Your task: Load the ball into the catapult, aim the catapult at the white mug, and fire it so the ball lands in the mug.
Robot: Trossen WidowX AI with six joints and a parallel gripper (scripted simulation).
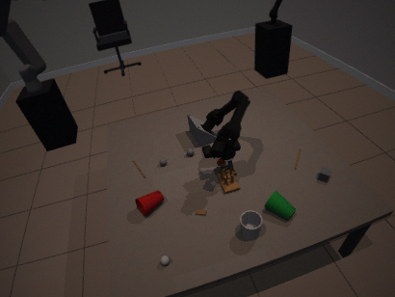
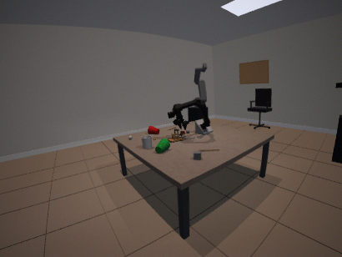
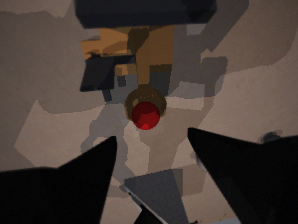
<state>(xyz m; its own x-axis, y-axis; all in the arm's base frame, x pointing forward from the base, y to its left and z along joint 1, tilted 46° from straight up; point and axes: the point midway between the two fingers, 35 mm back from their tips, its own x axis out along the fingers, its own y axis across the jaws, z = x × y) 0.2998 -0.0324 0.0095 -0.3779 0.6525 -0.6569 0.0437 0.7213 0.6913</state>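
The red ball lies 3 cm below my gripper tip. Round my gripper tip: wooden catapult 7 cm ahead, 2 cm to the left, 4 cm below; white mug 41 cm ahead, 2 cm to the right, 7 cm below; small wood block 23 cm ahead, 19 cm to the right, 9 cm below.
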